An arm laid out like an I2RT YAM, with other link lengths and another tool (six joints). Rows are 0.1 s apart.
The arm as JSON. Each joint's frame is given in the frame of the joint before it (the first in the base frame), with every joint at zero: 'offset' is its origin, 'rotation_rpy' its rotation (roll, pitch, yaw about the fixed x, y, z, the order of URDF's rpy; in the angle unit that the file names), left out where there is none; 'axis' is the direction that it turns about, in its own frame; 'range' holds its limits. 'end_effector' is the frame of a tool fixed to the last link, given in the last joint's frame.
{
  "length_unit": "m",
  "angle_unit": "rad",
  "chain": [
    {
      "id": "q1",
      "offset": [
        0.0,
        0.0,
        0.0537
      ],
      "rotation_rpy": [
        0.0,
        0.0,
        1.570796
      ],
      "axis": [
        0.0,
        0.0,
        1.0
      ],
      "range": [
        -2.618,
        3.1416
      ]
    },
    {
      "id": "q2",
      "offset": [
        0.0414,
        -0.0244,
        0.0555
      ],
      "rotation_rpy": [
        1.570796,
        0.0,
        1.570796
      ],
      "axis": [
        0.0,
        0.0,
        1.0
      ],
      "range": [
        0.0,
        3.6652
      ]
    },
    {
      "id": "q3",
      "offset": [
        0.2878,
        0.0,
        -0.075
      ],
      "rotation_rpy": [
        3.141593,
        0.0,
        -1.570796
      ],
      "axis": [
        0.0,
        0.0,
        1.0
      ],
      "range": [
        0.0,
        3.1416
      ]
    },
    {
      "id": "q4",
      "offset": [
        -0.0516,
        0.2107,
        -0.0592
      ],
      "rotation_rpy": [
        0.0,
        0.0,
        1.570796
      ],
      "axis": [
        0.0,
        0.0,
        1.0
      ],
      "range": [
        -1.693,
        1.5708
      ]
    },
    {
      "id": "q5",
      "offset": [
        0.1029,
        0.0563,
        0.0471
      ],
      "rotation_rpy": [
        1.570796,
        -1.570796,
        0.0
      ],
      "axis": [
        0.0,
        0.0,
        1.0
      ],
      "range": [
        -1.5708,
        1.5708
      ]
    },
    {
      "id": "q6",
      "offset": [
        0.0,
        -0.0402,
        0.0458
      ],
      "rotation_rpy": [
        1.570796,
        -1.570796,
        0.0
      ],
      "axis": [
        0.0,
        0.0,
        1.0
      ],
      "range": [
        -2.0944,
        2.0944
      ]
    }
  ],
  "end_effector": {
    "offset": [
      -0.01,
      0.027,
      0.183
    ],
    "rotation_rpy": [
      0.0,
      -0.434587,
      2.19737
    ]
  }
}
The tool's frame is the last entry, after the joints.
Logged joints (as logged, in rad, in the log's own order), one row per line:
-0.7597, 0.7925, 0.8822, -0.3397, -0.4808, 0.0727
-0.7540, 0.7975, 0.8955, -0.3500, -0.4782, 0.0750
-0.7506, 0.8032, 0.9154, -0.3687, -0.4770, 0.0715
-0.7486, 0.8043, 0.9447, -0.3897, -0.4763, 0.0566
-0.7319, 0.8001, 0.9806, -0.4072, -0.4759, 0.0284
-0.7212, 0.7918, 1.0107, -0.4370, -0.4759, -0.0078
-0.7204, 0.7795, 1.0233, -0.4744, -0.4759, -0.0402
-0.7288, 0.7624, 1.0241, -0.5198, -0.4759, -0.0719
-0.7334, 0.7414, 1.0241, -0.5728, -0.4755, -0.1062
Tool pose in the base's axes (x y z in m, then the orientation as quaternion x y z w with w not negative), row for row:
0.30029, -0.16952, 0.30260, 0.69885, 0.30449, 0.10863, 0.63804
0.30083, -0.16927, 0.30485, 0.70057, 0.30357, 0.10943, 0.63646
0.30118, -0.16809, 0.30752, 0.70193, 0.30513, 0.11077, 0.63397
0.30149, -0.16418, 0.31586, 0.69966, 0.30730, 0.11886, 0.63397
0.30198, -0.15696, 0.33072, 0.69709, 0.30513, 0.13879, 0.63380
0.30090, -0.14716, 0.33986, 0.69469, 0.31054, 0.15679, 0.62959
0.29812, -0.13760, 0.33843, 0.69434, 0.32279, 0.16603, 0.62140
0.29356, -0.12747, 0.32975, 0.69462, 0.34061, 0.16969, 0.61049
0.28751, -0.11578, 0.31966, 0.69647, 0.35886, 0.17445, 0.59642
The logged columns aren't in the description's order. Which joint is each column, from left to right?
Columns, left to right: q6, q2, q3, q4, q1, q5.
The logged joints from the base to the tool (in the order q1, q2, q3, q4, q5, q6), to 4 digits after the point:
-0.4808, 0.7925, 0.8822, -0.3397, 0.0727, -0.7597
-0.4782, 0.7975, 0.8955, -0.3500, 0.0750, -0.7540
-0.4770, 0.8032, 0.9154, -0.3687, 0.0715, -0.7506
-0.4763, 0.8043, 0.9447, -0.3897, 0.0566, -0.7486
-0.4759, 0.8001, 0.9806, -0.4072, 0.0284, -0.7319
-0.4759, 0.7918, 1.0107, -0.4370, -0.0078, -0.7212
-0.4759, 0.7795, 1.0233, -0.4744, -0.0402, -0.7204
-0.4759, 0.7624, 1.0241, -0.5198, -0.0719, -0.7288
-0.4755, 0.7414, 1.0241, -0.5728, -0.1062, -0.7334

